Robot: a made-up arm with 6 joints. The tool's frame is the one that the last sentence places.
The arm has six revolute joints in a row. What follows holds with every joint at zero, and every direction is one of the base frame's. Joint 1 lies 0.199 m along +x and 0.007 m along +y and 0.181 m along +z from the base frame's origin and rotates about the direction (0.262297, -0.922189, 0.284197). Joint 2 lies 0.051 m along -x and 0.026 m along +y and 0.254 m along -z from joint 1 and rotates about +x. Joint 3 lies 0.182 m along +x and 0.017 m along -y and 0.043 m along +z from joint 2 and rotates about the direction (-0.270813, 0.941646, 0.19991). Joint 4 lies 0.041 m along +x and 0.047 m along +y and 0.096 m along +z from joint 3 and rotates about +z. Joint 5 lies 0.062 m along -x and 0.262 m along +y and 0.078 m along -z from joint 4 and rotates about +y. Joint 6 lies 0.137 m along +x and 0.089 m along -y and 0.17 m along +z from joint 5 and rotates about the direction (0.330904, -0.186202, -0.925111). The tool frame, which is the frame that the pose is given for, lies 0.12 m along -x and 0.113 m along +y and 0.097 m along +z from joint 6; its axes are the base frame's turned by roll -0.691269, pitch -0.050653 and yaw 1.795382 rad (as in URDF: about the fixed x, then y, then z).
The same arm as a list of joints. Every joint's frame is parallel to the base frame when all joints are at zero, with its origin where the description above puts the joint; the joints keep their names.
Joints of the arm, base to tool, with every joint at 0 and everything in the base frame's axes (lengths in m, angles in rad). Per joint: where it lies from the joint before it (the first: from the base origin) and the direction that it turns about. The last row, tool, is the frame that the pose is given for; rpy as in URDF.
joint 1: offset 0.199 0.007 0.181 axis 0.262297 -0.922189 0.284197
joint 2: offset -0.051 0.026 -0.254 axis +x
joint 3: offset 0.182 -0.017 0.043 axis -0.270813 0.941646 0.19991
joint 4: offset 0.041 0.047 0.096 axis +z
joint 5: offset -0.062 0.262 -0.078 axis +y
joint 6: offset 0.137 -0.089 0.17 axis 0.330904 -0.186202 -0.925111
tool: offset -0.12 0.113 0.097 rpy -0.6913 -0.0507 1.7954

